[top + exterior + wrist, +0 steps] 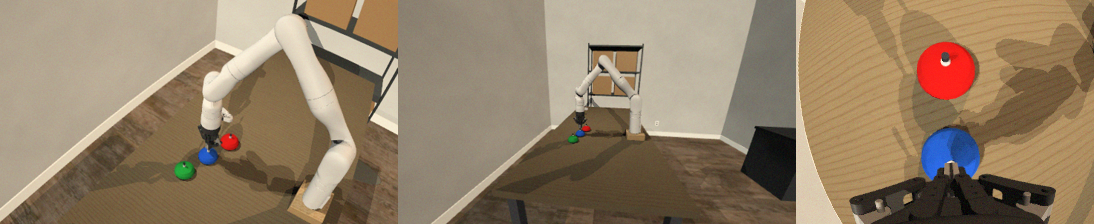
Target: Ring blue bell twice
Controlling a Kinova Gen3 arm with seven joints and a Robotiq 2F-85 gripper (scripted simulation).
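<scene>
The blue bell is 4 cm below my hand. The rest, counted from my hand: red bell 5 cm behind, 11 cm to the right, 4 cm below; green bell 5 cm ahead, 11 cm to the left, 4 cm below.
</scene>
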